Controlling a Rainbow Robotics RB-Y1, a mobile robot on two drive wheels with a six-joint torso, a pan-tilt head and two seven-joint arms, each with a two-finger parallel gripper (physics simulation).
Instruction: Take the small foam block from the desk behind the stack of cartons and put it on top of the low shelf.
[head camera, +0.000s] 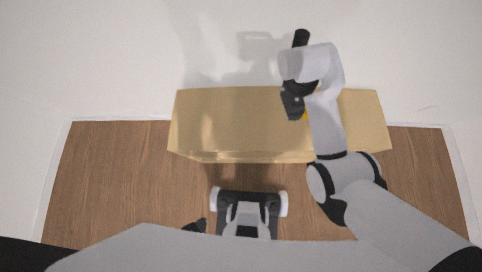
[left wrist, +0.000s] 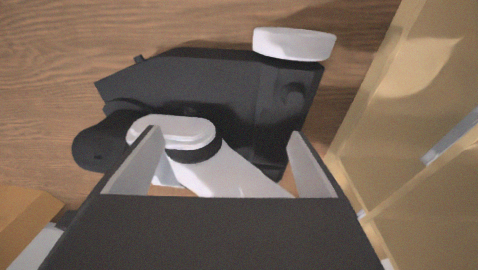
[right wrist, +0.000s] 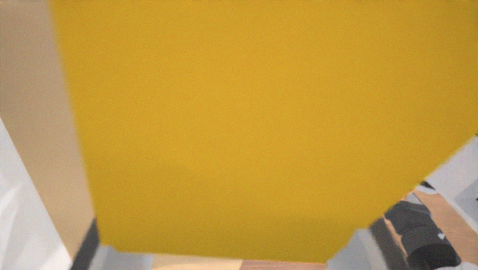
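Pixels of known places: left gripper, fingertip midpoint: (head camera: 203, 228) (left wrist: 227, 137); right gripper, fingertip midpoint: (head camera: 287, 111); robot's base at its link origin: (head camera: 248, 199).
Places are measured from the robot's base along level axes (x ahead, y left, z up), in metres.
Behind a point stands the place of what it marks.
Observation:
The yellow foam block (head camera: 305, 114) @[x 0.415, y -0.181, z 0.839 m] (right wrist: 250, 125) is between the fingers of my right gripper (head camera: 296, 116) (right wrist: 230, 239), which is shut on it. In the head view they appear over the right half of the low shelf's top. The gap between block and shelf top cannot be judged. The low shelf (head camera: 225, 120) @[x 0.467, y 0.145, z 0.611 m] (left wrist: 420, 70) @[x 0.397, y 0.223, z 0.079 m] is light wood and stands against the wall. My left gripper (left wrist: 227, 137) @[x -0.115, y 0.240, z 0.464 m] is open and empty, above the robot's base. The desk and the stack of cartons cannot be made out in the head view.
The white wall (head camera: 100, 60) @[x 0.704, y 0.837, z 0.846 m] rises behind the shelf. The wood floor (head camera: 110, 175) @[x 0.046, y 1.460, z 0.001 m] (left wrist: 60, 30) @[x -0.771, y 0.259, z 0.000 m] shows around the shelf. The robot's dark base (left wrist: 200, 75) @[x -0.227, y 0.185, z 0.169 m] is close to the shelf front. An orange-brown box shape (left wrist: 25, 212) @[x -2.071, y -1.138, z 0.210 m] is cut off at the left wrist view's lower left.

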